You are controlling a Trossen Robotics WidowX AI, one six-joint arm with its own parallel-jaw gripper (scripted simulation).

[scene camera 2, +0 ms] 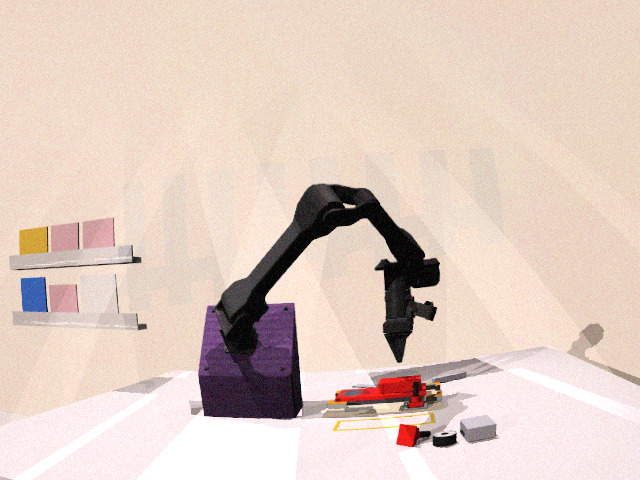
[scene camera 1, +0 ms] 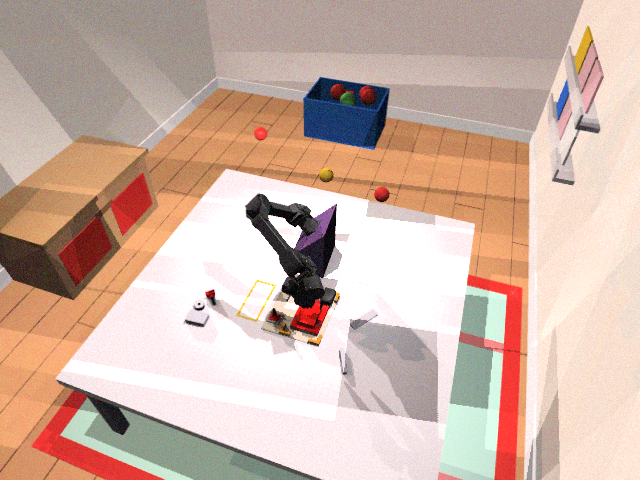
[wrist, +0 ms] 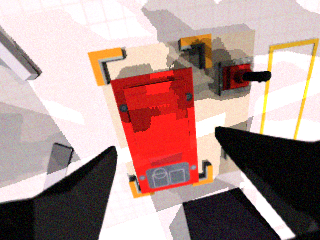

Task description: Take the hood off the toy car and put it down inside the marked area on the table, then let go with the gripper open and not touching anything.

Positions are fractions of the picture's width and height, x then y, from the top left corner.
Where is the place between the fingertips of the gripper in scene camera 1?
0.48, 0.64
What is the gripper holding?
Nothing.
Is the gripper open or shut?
Open.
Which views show the gripper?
Scene camera 2, scene camera 1 and the wrist view: all of them.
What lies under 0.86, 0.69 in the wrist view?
The gripper.
